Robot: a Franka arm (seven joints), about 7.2 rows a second.
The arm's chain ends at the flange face. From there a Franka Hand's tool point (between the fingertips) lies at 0.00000 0.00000 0.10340 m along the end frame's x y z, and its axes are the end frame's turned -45 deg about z.
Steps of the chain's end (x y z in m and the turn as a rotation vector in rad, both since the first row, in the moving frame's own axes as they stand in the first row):
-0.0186 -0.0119 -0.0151 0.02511 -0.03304 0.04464
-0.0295 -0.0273 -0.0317 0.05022 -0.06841 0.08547
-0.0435 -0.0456 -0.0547 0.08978 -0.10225 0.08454
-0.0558 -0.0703 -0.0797 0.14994 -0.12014 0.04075
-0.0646 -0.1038 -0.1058 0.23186 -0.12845 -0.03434
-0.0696 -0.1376 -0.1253 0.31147 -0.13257 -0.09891
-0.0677 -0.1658 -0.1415 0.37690 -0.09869 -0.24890
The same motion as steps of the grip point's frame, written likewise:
-0.0052 -0.0258 -0.0152 0.04112 -0.00561 0.04464
-0.0025 -0.0489 -0.0321 0.08388 -0.01286 0.08547
0.0012 -0.0770 -0.0557 0.13579 -0.00882 0.08454
0.0128 -0.1087 -0.0816 0.19098 0.02107 0.04075
0.0347 -0.1452 -0.1094 0.25478 0.07312 -0.03434
0.0593 -0.1789 -0.1312 0.31398 0.12650 -0.09891
0.0847 -0.2011 -0.1492 0.33629 0.19672 -0.24890

